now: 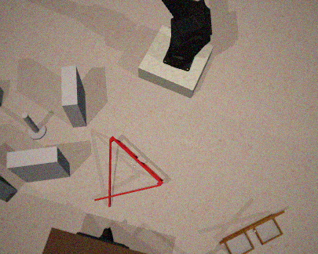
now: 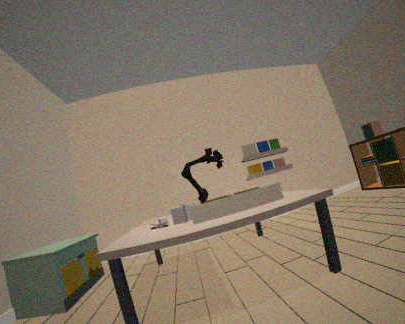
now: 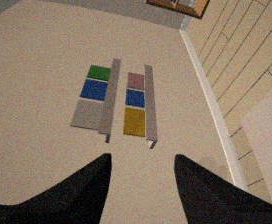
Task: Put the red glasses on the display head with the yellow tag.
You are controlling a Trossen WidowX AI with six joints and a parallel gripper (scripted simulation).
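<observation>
Right now the small peg is 57 cm to the right of my gripper tip, 43 cm ahead of it and 42 cm below it.
</observation>
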